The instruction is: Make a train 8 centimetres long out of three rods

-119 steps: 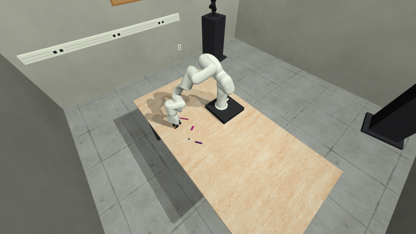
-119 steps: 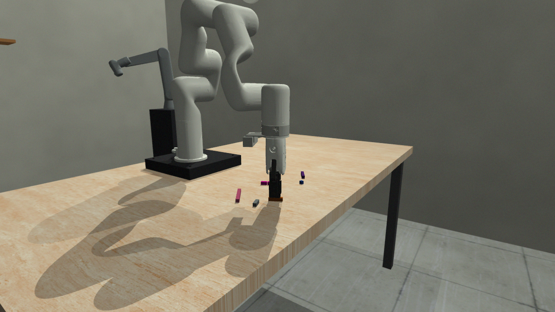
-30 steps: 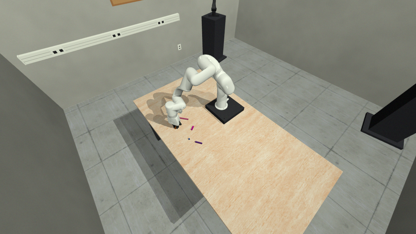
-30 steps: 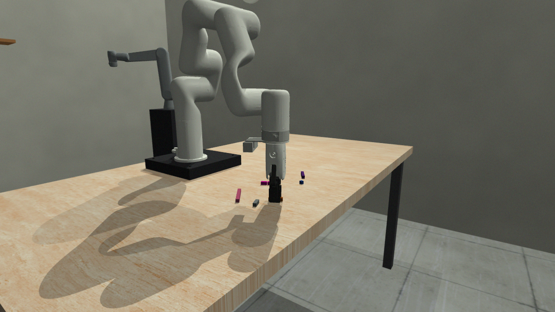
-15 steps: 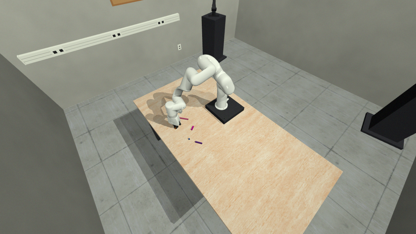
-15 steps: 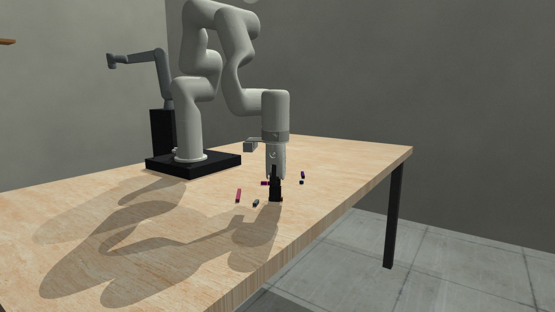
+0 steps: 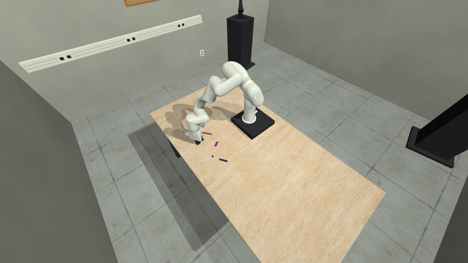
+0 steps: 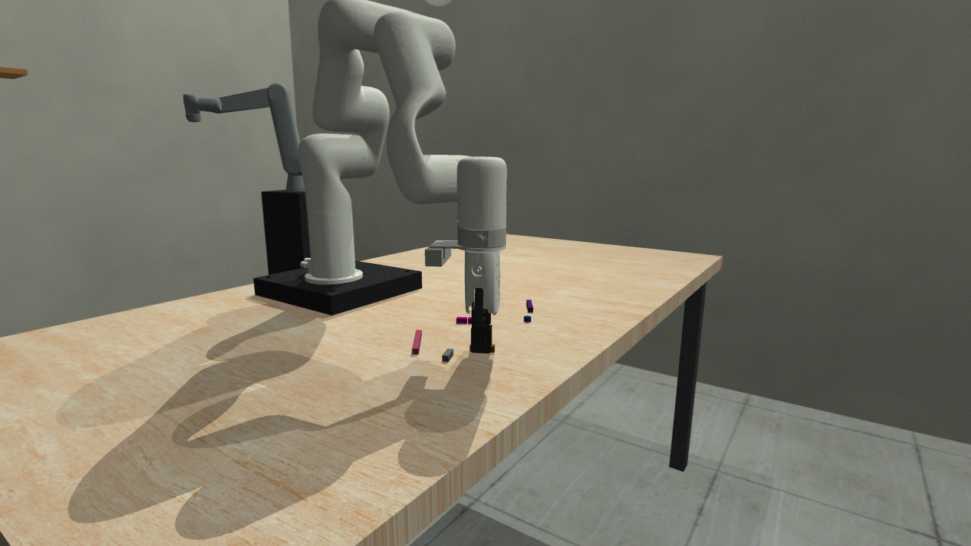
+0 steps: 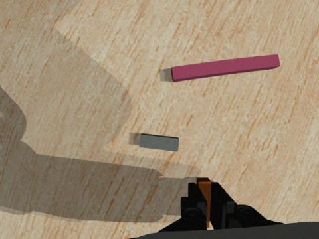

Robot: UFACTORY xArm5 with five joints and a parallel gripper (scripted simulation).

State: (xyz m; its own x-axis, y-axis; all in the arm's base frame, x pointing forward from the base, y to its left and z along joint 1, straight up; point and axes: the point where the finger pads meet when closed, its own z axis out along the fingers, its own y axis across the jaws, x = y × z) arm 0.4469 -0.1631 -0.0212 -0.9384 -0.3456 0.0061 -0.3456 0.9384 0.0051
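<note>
My hand is 50 mm to the left of the grey rod, 30 mm past it and 20 mm above it. Also, from my hand: orange rod: 20 mm below; then pink rod: 110 mm behind, 20 mm to the right, 20 mm below; then blue rod: 180 mm to the left, 20 mm below, 10 mm ahead.
</note>
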